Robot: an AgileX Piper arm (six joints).
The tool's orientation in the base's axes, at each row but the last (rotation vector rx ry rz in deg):
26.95, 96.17, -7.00
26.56, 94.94, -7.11
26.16, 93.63, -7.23
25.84, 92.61, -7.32
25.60, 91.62, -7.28
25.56, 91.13, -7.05
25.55, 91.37, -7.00
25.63, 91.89, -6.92
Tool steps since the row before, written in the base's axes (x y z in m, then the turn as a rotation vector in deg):
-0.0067, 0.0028, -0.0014, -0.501, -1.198, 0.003
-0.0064, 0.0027, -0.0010, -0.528, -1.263, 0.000
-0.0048, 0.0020, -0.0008, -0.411, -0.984, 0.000
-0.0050, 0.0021, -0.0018, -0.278, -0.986, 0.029
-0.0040, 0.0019, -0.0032, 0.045, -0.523, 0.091
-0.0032, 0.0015, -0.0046, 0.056, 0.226, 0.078
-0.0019, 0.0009, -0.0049, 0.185, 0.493, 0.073
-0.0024, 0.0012, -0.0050, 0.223, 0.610, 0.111
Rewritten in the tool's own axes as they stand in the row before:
0.0026, -0.0002, -0.0069, -0.239, -1.275, -0.051
0.0020, -0.0001, -0.0067, -0.249, -1.345, -0.053
0.0014, -0.0001, -0.0051, -0.194, -1.048, -0.041
0.0024, -0.0002, -0.0052, -0.227, -0.996, 0.080
0.0036, -0.0003, -0.0041, -0.197, -0.445, 0.216
0.0048, -0.0006, -0.0031, -0.030, 0.242, -0.032
0.0050, -0.0008, -0.0017, 0.029, 0.531, -0.003
0.0052, -0.0007, -0.0022, 0.016, 0.659, -0.011

